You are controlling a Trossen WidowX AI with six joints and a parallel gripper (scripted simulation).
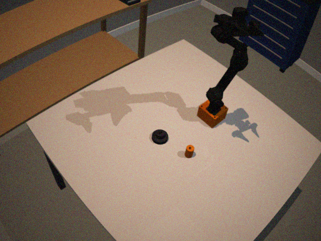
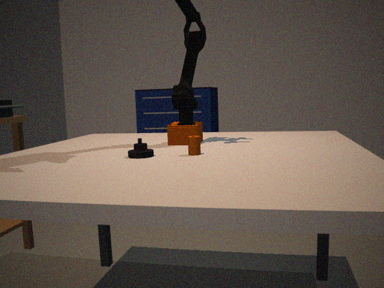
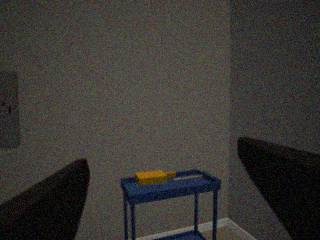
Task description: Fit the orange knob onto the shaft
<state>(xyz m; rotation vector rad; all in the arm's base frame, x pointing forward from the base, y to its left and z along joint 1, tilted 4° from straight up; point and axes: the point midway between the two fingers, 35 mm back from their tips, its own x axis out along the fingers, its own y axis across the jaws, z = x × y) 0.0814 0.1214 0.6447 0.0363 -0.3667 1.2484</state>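
Now: gripper tip 70 cm above the orange knob, 15 cm short of it and 8 cm to the left of it. Also, from my gripper tip: dark round pedestal (70 cm below, 26 cm to the right, 18 cm ahead).
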